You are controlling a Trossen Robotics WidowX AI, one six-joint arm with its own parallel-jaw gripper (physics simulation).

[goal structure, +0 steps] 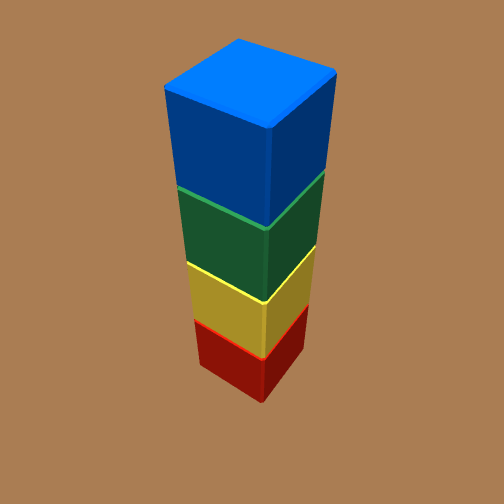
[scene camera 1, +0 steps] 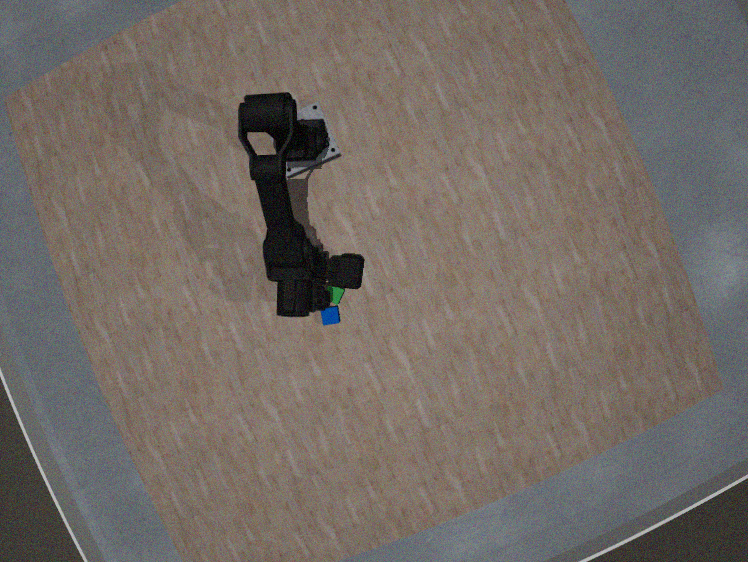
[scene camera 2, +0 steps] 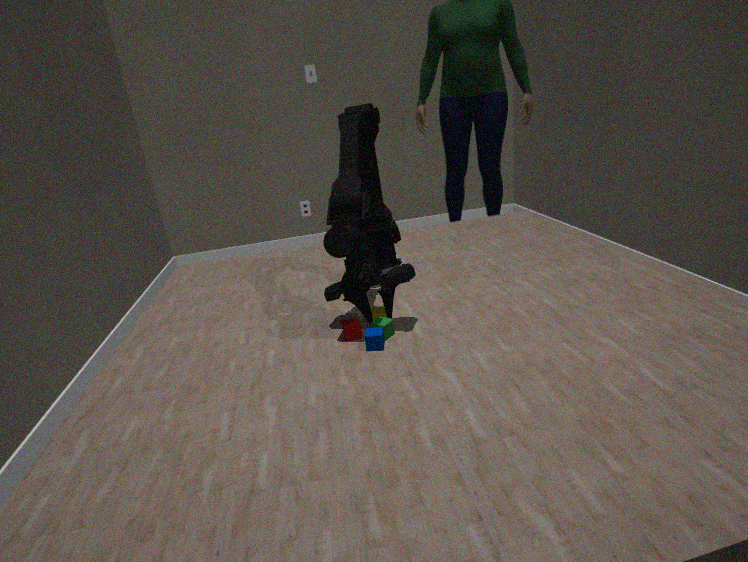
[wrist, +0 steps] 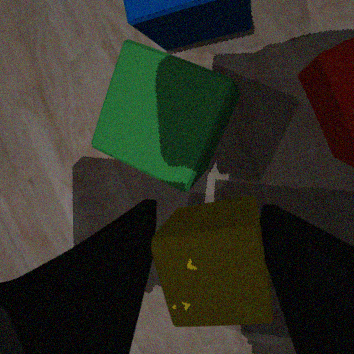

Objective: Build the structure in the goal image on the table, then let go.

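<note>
My gripper [wrist: 208, 263] [scene camera 2: 376, 311] reaches down to the table and is shut on the yellow cube [wrist: 212, 261] [scene camera 2: 379, 311], one dark finger on each side of it. The green cube [wrist: 140, 116] [scene camera 2: 386, 327] [scene camera 1: 336, 294] lies just ahead of it, tilted in plan. The blue cube [wrist: 186, 14] [scene camera 2: 374, 338] [scene camera 1: 329, 316] lies beyond the green one. The red cube [wrist: 331, 102] [scene camera 2: 351, 329] lies to the right in the wrist view. In the overhead view the arm hides the yellow and red cubes.
The arm's base plate [scene camera 1: 316, 136] sits on the wooden table top [scene camera 1: 483, 272]. A person in a green top [scene camera 2: 471, 103] stands behind the table's far edge. A white rim [scene camera 2: 90, 362] borders the table.
</note>
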